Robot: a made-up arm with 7 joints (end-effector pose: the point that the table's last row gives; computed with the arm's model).
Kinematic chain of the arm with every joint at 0, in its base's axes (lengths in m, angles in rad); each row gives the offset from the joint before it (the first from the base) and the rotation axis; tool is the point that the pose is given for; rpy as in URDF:
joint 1: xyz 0 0 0.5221 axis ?
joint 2: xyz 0 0 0 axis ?
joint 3: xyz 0 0 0.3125 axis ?
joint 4: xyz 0.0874 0 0 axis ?
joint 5: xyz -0.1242 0 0.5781 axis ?
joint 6: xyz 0 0 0 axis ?
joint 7: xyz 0.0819 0 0 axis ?
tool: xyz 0 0 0 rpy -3.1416 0 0
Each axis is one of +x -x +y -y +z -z.
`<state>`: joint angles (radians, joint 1 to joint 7).
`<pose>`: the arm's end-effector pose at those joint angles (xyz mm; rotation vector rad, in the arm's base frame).
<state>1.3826 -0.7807 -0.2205 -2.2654 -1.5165 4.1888 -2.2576</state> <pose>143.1 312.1 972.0 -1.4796 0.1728 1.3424</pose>
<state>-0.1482 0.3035 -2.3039 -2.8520 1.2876 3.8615 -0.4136</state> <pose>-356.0 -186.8 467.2 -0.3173 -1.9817 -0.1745</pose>
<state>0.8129 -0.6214 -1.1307 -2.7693 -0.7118 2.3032 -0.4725</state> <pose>520.5 -51.9 477.7 -2.8560 -1.1718 -0.0081</pose>
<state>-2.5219 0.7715 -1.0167 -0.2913 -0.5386 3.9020 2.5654</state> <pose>-550.9 -340.2 1096.9 0.3305 -1.1055 1.7237</pose>
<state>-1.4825 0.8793 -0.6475 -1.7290 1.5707 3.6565 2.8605</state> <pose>-390.0 -603.8 386.7 2.3793 -0.1094 -1.5184</pose>
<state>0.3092 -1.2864 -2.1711 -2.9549 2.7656 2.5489 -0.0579</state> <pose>281.0 -123.4 278.5 1.6676 1.1600 0.5930</pose>
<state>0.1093 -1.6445 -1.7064 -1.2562 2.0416 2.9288 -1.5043</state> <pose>-497.3 -669.2 324.4 0.8585 1.8731 -2.1172</pose>
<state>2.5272 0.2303 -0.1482 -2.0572 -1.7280 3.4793 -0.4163</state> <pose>-521.1 388.5 528.0 1.8061 -1.8423 -1.0322</pose>
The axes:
joint 1: +z
joint 2: +y
joint 3: +z
joint 4: -y
joint 5: +z
joint 6: -y
joint 7: -z

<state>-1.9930 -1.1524 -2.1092 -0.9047 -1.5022 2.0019 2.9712</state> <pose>-80.0 958.7 635.4 -2.2501 1.0988 -0.1823</pose>
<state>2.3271 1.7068 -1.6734 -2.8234 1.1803 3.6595 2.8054</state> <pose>376.6 169.8 647.9 -0.2238 0.9407 -0.9650</pose>
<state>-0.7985 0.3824 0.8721 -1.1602 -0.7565 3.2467 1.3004</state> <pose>699.9 -78.4 1066.2 -1.4858 0.6178 -1.8696</pose>
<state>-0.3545 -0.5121 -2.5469 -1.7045 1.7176 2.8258 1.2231</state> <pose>-781.8 -61.1 516.3 2.2139 0.4399 -1.3699</pose>
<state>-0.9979 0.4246 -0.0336 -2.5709 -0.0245 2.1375 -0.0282</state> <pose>238.6 -403.8 155.1 -2.2422 1.2018 1.0231</pose>
